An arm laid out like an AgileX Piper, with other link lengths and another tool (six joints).
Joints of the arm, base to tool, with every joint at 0 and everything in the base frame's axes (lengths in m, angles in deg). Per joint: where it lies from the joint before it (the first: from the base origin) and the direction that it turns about. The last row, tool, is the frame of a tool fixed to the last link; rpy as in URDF.
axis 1: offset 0.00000 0.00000 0.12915 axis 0 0 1
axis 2: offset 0.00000 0.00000 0.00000 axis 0 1 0
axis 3: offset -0.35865 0.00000 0.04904 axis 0 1 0
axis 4: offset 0.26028 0.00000 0.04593 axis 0.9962 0 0.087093
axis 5: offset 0.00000 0.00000 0.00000 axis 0 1 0
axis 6: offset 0.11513 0.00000 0.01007 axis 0.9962 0 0.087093
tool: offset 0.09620 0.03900 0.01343 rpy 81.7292 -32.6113 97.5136
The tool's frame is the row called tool.
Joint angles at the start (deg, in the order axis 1, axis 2, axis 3, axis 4, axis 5, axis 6):
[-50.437, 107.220, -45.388, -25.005, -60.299, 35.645]
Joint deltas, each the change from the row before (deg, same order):
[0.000, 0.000, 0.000, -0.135, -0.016, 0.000]
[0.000, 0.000, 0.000, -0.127, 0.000, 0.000]
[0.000, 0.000, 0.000, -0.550, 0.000, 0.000]
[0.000, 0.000, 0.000, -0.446, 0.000, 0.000]
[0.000, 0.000, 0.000, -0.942, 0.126, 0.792]
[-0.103, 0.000, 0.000, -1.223, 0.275, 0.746]
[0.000, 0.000, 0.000, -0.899, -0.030, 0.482]
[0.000, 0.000, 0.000, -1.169, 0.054, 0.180]
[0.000, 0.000, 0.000, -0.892, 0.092, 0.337]
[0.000, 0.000, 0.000, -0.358, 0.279, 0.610]
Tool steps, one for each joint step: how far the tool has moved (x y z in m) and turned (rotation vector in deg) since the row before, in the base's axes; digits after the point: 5 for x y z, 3 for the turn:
[0.00016, 0.00043, -0.00008, -0.055, 0.043, 0.117]
[0.00015, 0.00039, -0.00013, -0.044, 0.054, 0.106]
[0.00066, 0.00171, -0.00058, -0.192, 0.232, 0.460]
[0.00052, 0.00139, -0.00048, -0.155, 0.188, 0.373]
[0.00095, 0.00257, -0.00101, 0.431, 0.140, 0.765]
[0.00067, 0.00257, -0.00191, 0.360, 0.419, 0.852]
[0.00086, 0.00270, -0.00063, 0.109, 0.144, 0.758]
[0.00113, 0.00355, -0.00146, -0.221, 0.465, 0.962]
[0.00078, 0.00259, -0.00119, 0.033, 0.320, 0.716]
[0.00023, 0.00062, -0.00106, 0.540, 0.152, 0.207]

